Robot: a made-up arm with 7 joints. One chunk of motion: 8 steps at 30 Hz.
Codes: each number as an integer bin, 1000 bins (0 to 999) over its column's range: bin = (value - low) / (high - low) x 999, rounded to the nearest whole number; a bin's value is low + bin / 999 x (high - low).
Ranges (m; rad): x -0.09..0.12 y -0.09..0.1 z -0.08..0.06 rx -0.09..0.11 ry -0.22..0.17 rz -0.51..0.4
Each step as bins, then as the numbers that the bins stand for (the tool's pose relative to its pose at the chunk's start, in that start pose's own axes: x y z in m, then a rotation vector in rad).
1 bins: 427 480 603 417 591 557
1 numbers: -0.0002 0.0013 0.0045 -0.0065 0.0107 -0.0026
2 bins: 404 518 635 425 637 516
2 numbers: -0.0051 0.0085 0.0090 -0.0049 0.0287 -0.0400
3 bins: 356 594 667 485 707 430
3 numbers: -0.0152 0.0230 0.0135 0.0071 0.0560 -0.1183
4 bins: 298 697 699 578 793 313
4 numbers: -0.0274 0.0426 0.0180 0.0257 0.0896 -0.2249
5 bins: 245 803 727 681 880 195
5 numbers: -0.0385 0.0627 0.0219 0.0463 0.1235 -0.3324
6 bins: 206 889 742 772 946 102
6 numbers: -0.0467 0.0791 0.0240 0.0646 0.1493 -0.4171
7 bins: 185 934 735 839 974 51
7 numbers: -0.0511 0.0876 0.0230 0.0780 0.1602 -0.4635
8 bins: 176 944 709 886 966 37
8 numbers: -0.0530 0.0895 0.0194 0.0874 0.1571 -0.4763
